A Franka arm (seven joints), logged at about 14 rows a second.
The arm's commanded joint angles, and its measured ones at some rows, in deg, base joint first. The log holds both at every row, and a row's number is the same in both.
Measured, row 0:
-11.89, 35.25, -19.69, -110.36, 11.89, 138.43, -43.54
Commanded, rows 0 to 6:
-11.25, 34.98, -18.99, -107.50, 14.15, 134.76, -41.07
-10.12, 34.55, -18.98, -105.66, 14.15, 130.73, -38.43
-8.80, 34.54, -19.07, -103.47, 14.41, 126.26, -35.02
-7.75, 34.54, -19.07, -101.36, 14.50, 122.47, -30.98
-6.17, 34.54, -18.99, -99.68, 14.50, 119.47, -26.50
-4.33, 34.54, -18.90, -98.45, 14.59, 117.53, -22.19
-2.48, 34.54, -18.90, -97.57, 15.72, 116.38, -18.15
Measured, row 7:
-5.56, 34.84, -18.62, -99.62, 13.54, 119.84, -25.47
